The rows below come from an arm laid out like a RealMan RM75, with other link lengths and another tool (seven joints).
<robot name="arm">
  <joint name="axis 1" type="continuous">
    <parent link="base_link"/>
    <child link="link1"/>
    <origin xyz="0 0 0.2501" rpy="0 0 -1.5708"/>
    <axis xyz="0 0 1"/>
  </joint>
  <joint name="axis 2" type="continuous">
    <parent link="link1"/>
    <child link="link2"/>
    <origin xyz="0 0 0" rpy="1.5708 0 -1.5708"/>
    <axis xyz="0 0 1"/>
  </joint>
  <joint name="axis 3" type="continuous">
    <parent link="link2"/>
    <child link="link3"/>
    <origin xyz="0 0.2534 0" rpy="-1.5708 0 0"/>
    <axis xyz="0 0 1"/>
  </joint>
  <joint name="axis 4" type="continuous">
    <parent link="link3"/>
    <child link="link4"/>
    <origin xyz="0 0 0" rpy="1.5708 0 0"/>
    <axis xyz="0 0 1"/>
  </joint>
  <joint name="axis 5" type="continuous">
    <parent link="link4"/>
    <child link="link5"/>
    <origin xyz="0 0.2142 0" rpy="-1.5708 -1.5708 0"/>
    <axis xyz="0 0 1"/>
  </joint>
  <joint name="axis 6" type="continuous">
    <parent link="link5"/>
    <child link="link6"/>
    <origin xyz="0 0 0" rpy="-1.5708 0 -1.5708"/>
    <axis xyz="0 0 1"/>
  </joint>
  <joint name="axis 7" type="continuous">
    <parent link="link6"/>
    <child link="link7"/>
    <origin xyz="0 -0.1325 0" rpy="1.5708 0 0"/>
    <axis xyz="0 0 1"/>
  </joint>
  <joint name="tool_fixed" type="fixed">
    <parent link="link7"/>
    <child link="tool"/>
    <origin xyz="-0.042 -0.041 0.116" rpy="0.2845 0 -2.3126"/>
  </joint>
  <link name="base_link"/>
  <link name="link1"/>
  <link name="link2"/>
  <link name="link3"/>
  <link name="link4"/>
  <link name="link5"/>
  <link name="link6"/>
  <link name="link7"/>
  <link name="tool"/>
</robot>
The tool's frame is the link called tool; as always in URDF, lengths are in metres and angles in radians. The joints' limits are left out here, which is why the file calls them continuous.
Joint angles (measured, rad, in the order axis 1, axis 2, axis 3, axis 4, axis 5, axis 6, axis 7), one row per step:
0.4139 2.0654 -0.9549 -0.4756 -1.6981 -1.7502 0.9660
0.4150 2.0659 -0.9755 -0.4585 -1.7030 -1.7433 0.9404
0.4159 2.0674 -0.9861 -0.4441 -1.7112 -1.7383 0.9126
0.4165 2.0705 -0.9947 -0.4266 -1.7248 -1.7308 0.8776
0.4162 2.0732 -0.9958 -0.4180 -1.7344 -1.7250 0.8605
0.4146 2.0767 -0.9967 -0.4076 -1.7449 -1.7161 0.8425
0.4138 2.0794 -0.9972 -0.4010 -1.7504 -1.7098 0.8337
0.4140 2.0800 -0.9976 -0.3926 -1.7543 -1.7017 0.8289
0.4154 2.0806 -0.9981 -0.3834 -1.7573 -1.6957 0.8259
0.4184 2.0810 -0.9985 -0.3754 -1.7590 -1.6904 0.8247
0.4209 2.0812 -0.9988 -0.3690 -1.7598 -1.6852 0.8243
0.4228 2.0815 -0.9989 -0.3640 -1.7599 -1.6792 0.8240
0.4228 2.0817 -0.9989 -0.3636 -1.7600 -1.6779 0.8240
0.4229 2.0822 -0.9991 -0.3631 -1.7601 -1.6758 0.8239
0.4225 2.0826 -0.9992 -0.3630 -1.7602 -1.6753 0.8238
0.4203 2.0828 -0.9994 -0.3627 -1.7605 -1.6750 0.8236
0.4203 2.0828 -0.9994 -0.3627 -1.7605 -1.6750 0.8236
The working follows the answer.
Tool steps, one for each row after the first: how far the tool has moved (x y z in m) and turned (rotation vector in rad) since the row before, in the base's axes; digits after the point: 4 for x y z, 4 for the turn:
0.0008 -0.0055 -0.0072 -0.0104 -0.0125 0.0150
0.0007 -0.0047 -0.0055 -0.0031 -0.0103 0.0157
0.0013 -0.0058 -0.0068 -0.0022 -0.0132 0.0181
0.0011 -0.0027 -0.0038 -0.0002 -0.0076 0.0066
0.0019 -0.0029 -0.0046 -0.0001 -0.0091 0.0035
0.0011 -0.0015 -0.0029 -0.0007 -0.0047 -0.0001
0.0019 -0.0005 -0.0025 -0.0014 -0.0058 -0.0048
0.0012 -0.0006 -0.0023 -0.0035 -0.0033 -0.0048
0.0005 0.0000 -0.0019 -0.0031 -0.0023 -0.0037
0.0006 0.0003 -0.0015 -0.0019 -0.0022 -0.0039
0.0007 0.0006 -0.0013 -0.0002 -0.0027 -0.0043
0.0002 0.0001 -0.0002 0.0002 -0.0007 -0.0009
0.0002 0.0002 -0.0004 0.0003 -0.0011 -0.0010
0.0001 -0.0001 -0.0002 -0.0001 -0.0001 -0.0005
0.0007 -0.0005 -0.0002 -0.0004 -0.0002 -0.0022
0.0000 0.0000 0.0000 0.0000 0.0000 0.0000

Tool pose at each row, in the base's axes (x y z in m, rotation vector in rad; rounded; the steps above come from the unrounded poses):
0.1673 0.3263 -0.0674 -0.9939 -2.0268 0.5112
0.1682 0.3207 -0.0746 -0.9911 -2.0460 0.5252
0.1689 0.3160 -0.0801 -0.9822 -2.0642 0.5327
0.1702 0.3102 -0.0869 -0.9716 -2.0863 0.5392
0.1713 0.3076 -0.0907 -0.9686 -2.0970 0.5399
0.1733 0.3047 -0.0952 -0.9693 -2.1071 0.5383
0.1744 0.3032 -0.0982 -0.9719 -2.1111 0.5373
0.1762 0.3026 -0.1007 -0.9802 -2.1133 0.5341
0.1775 0.3020 -0.1030 -0.9885 -2.1130 0.5343
0.1780 0.3020 -0.1049 -0.9950 -2.1126 0.5350
0.1786 0.3023 -0.1064 -1.0011 -2.1120 0.5343
0.1793 0.3029 -0.1076 -1.0067 -2.1117 0.5313
0.1795 0.3030 -0.1079 -1.0078 -2.1119 0.5304
0.1797 0.3032 -0.1083 -1.0091 -2.1122 0.5290
0.1797 0.3031 -0.1085 -1.0098 -2.1119 0.5288
0.1804 0.3026 -0.1087 -1.0123 -2.1108 0.5280
0.1804 0.3026 -0.1087 -1.0123 -2.1108 0.5280

